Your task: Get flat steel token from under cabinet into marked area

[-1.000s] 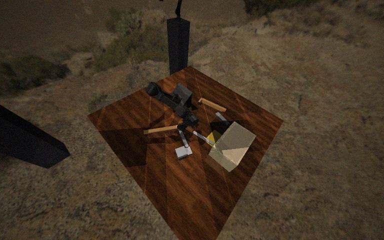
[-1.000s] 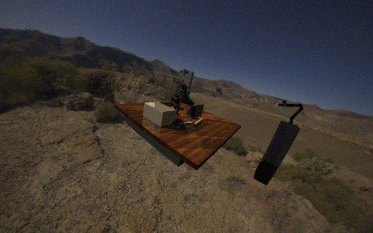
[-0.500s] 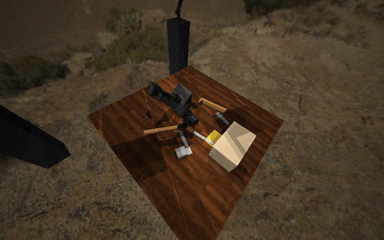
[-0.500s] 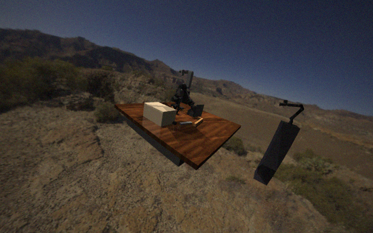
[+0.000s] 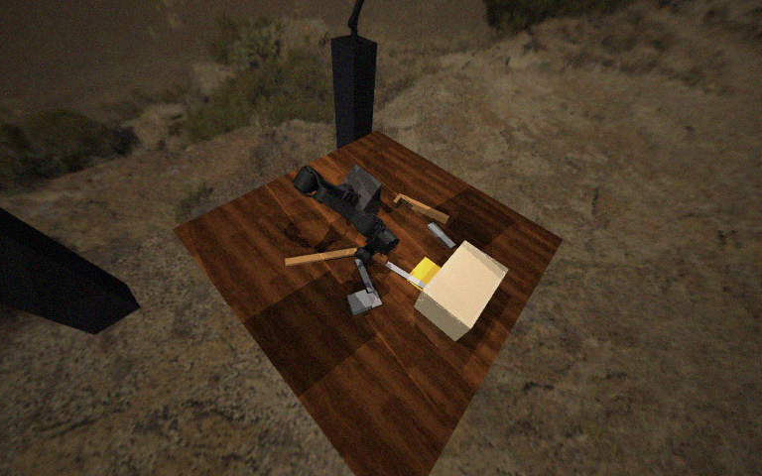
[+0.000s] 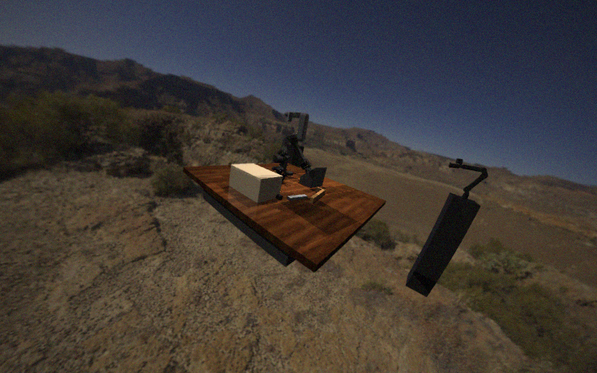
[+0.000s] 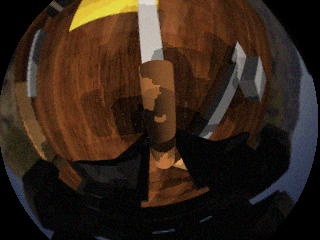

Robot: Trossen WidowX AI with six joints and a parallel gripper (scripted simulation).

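My gripper tip is now 120 mm to the left of the grey scraper and 100 mm short of it. Also, from my gripper tip: wooden stick 160 mm to the right, 140 mm behind; then grey block 200 mm to the right, 120 mm ahead, 10 mm above; then grey bar 310 mm to the left, 160 mm ahead.
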